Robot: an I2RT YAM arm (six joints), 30 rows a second.
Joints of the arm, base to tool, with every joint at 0 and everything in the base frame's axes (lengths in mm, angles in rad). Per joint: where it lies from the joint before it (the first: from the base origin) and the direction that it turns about. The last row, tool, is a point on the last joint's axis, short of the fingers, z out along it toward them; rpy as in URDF.
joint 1: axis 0 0 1 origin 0 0 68
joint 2: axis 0 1 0 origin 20 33.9 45.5
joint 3: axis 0 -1 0 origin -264 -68.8 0
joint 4: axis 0 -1 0 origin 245 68.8 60
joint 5: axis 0 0 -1 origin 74 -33.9 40.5
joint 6: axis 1 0 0 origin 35.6 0 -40.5
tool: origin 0 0 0 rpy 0 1.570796 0
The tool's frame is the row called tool.
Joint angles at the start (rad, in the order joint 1, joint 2, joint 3, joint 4, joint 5, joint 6):
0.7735, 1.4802, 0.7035, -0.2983, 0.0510, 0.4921
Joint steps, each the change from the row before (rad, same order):
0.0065, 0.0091, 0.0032, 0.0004, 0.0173, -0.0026
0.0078, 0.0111, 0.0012, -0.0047, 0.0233, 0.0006
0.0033, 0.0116, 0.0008, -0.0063, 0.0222, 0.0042
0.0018, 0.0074, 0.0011, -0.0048, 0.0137, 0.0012
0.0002, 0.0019, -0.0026, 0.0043, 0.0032, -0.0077
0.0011, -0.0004, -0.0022, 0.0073, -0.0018, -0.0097
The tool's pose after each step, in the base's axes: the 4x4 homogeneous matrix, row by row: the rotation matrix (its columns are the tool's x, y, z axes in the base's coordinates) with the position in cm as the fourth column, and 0 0 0 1 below. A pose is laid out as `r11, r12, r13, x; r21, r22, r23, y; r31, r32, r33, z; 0, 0, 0, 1`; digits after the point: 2 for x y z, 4 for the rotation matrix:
-0.8727, -0.3042, 0.3820, 19.09; -0.2035, 0.9376, 0.2819, 18.54; -0.4439, 0.1683, -0.8801, 14.98; 0, 0, 0, 1
-0.8716, -0.3015, 0.3865, 19.01; -0.2113, 0.9426, 0.2587, 18.64; -0.4423, 0.1438, -0.8852, 14.72; 0, 0, 0, 1
-0.8734, -0.2918, 0.3900, 19.00; -0.2130, 0.9489, 0.2329, 18.65; -0.4380, 0.1204, -0.8909, 14.43; 0, 0, 0, 1
-0.8742, -0.2868, 0.3918, 19.00; -0.2154, 0.9522, 0.2165, 18.64; -0.4352, 0.1049, -0.8942, 14.26; 0, 0, 0, 1
-0.8714, -0.2926, 0.3938, 19.00; -0.2226, 0.9511, 0.2141, 18.63; -0.4372, 0.0989, -0.8939, 14.17; 0, 0, 0, 1
-0.8669, -0.3031, 0.3958, 18.99; -0.2313, 0.9478, 0.2194, 18.67; -0.4416, 0.0987, -0.8918, 14.16; 0, 0, 0, 1

